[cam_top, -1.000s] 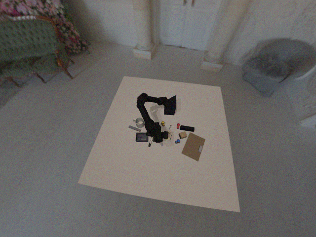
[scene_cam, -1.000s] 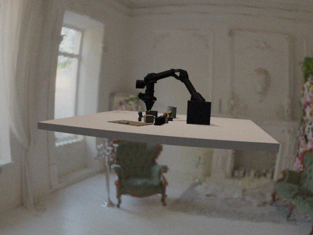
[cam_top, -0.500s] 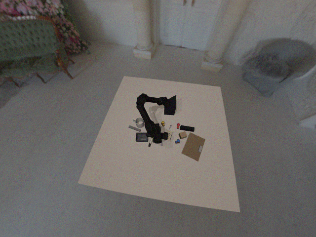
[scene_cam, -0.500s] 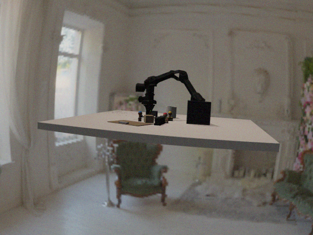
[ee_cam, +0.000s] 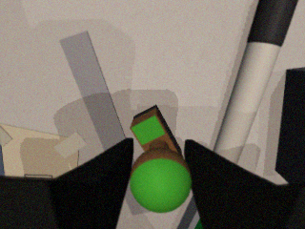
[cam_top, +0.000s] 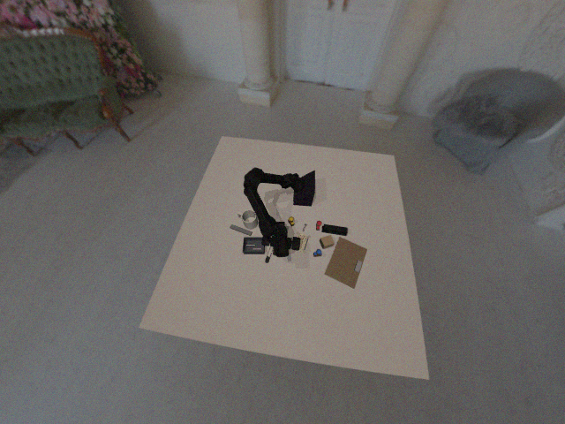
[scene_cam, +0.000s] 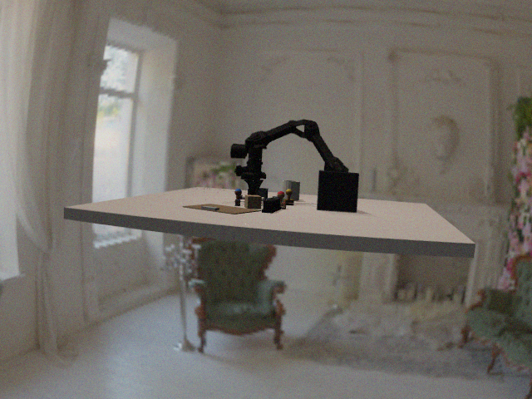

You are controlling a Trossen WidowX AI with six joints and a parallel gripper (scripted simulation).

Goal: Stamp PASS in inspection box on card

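The grey ruler lies 1 cm behind my gripper tip, 3 cm to the left of it and 2 cm below it. From my gripper tip the other things lie so: pen: 4 cm ahead, 6 cm to the right, 1 cm below; green-knobbed stamp: right at my gripper tip; green ink pad: 10 cm behind, 5 cm to the right, 2 cm below.
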